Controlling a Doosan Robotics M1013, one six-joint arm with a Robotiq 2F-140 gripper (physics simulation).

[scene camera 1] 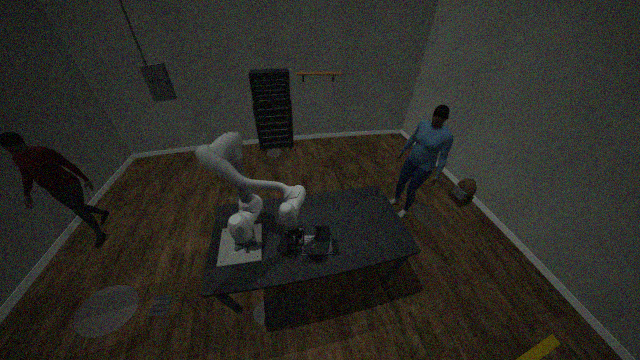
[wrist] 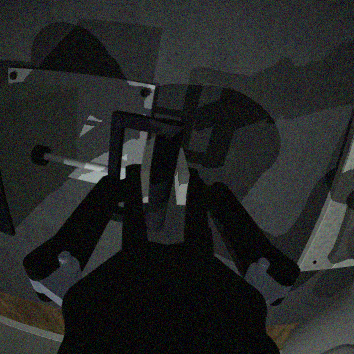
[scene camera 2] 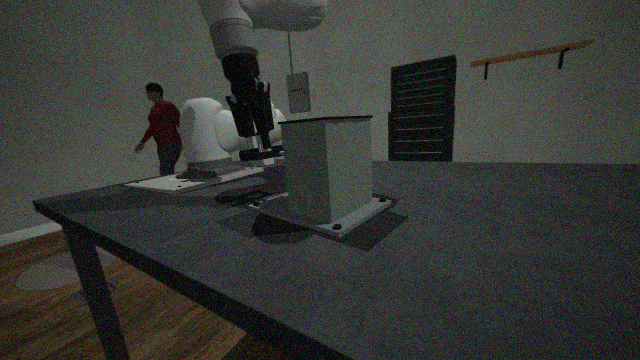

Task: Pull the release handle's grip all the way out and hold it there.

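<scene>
The release handle's grip (wrist: 164, 155) is the dark far bar of a rectangular frame in the wrist view. A pale rod (wrist: 75, 162) runs from the frame to a dark round collar on the housing (scene camera 2: 327, 170) (scene camera 1: 322, 233), so the handle stands out from the housing with a length of rod showing. In scene camera 2 the dark handle (scene camera 2: 250, 155) sits beside the housing, above the table. My gripper (scene camera 2: 259, 140) (wrist: 162, 158) points down and is shut on the grip, one finger on each side. The housing hides part of the handle in scene camera 2.
The housing's light base plate (scene camera 2: 350, 220) is bolted to the dark table (scene camera 2: 450, 260) (scene camera 1: 365, 220). The arm's white mounting plate (scene camera 1: 225, 255) (scene camera 2: 150, 185) (wrist: 320, 240) lies nearby. A person in blue (scene camera 1: 427, 145) and one in red (scene camera 1: 45, 170) (scene camera 2: 165, 122) stand beyond the table.
</scene>
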